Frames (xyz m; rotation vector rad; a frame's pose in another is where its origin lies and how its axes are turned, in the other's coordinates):
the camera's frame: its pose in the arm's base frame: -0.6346 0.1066 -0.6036 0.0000 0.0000 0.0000
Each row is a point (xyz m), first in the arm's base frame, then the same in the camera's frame.
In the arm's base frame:
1: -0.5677 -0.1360 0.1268
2: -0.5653 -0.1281 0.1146
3: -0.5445 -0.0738 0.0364
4: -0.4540 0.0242 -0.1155
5: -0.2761 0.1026 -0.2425
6: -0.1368 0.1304 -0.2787
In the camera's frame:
1: 0.0669 -0.2426 0.7304
2: 0.0693 -0.2347 0.7182
3: 0.0901 -0.1804 0.6400
4: 0.1806 -0.0824 0.4881
5: 0.3585 -0.0040 0.3611
6: 0.4978 0.0238 0.3249

